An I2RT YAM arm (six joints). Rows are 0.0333 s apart.
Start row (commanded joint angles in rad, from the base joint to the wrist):
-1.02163, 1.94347, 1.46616, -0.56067, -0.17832, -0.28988
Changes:
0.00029, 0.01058, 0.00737, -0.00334, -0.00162, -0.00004
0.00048, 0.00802, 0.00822, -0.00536, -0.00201, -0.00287
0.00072, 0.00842, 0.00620, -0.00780, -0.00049, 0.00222
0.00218, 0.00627, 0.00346, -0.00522, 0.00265, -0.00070
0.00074, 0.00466, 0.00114, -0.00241, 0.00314, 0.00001
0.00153, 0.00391, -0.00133, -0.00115, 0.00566, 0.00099
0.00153, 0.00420, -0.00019, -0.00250, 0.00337, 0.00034
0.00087, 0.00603, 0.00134, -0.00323, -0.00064, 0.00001
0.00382, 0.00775, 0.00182, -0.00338, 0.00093, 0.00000
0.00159, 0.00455, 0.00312, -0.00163, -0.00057, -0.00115
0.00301, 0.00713, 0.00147, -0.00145, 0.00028, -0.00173
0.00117, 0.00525, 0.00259, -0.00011, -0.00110, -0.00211
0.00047, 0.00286, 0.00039, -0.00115, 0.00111, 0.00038
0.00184, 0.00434, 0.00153, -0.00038, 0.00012, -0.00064
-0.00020, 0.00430, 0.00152, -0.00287, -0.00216, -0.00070
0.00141, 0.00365, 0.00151, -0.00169, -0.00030, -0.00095
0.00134, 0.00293, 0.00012, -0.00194, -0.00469, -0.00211
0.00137, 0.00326, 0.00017, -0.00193, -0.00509, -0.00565
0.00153, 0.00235, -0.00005, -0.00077, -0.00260, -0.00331
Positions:
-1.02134, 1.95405, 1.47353, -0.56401, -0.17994, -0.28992
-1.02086, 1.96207, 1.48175, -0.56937, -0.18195, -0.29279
-1.02014, 1.97049, 1.48795, -0.57717, -0.18244, -0.29057
-1.01796, 1.97676, 1.49141, -0.58239, -0.17979, -0.29127
-1.01722, 1.98142, 1.49255, -0.58480, -0.17665, -0.29126
-1.01569, 1.98533, 1.49122, -0.58595, -0.17099, -0.29027
-1.01416, 1.98953, 1.49103, -0.58845, -0.16762, -0.28993
-1.01329, 1.99556, 1.49237, -0.59168, -0.16826, -0.28992
-1.00947, 2.00331, 1.49419, -0.59506, -0.16733, -0.28992
-1.00788, 2.00786, 1.49731, -0.59669, -0.16790, -0.29107
-1.00487, 2.01499, 1.49878, -0.59814, -0.16762, -0.29280
-1.00370, 2.02024, 1.50137, -0.59825, -0.16872, -0.29491
-1.00323, 2.02310, 1.50176, -0.59940, -0.16761, -0.29453
-1.00139, 2.02744, 1.50329, -0.59978, -0.16749, -0.29517
-1.00159, 2.03174, 1.50481, -0.60265, -0.16965, -0.29587
-1.00018, 2.03539, 1.50632, -0.60434, -0.16995, -0.29682
-0.99884, 2.03832, 1.50644, -0.60628, -0.17464, -0.29893
-0.99747, 2.04158, 1.50661, -0.60821, -0.17973, -0.30458
-0.99594, 2.04393, 1.50656, -0.60898, -0.18233, -0.30789

